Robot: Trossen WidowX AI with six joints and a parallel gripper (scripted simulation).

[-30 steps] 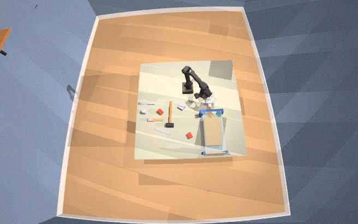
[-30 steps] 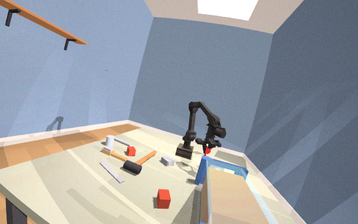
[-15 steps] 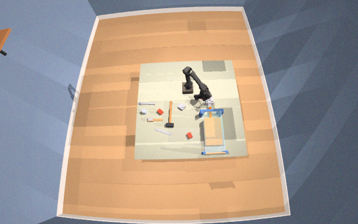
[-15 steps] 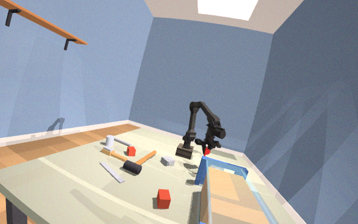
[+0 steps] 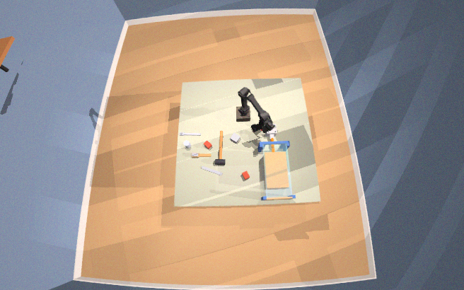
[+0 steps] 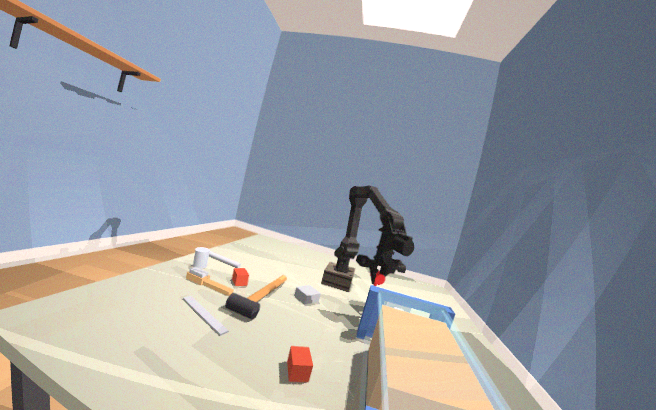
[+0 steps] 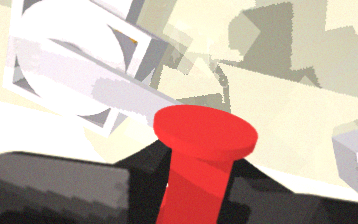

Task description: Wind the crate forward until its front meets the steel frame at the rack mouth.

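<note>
The crank arm is 40 mm to the left of my gripper tip and 10 mm below it. Round my gripper tip: blue steel frame (150 mm ahead, 100 mm to the left, 10 mm below); white hand winch (20 mm behind, 90 mm to the left, 80 mm below); red knob (20 mm above).
</note>
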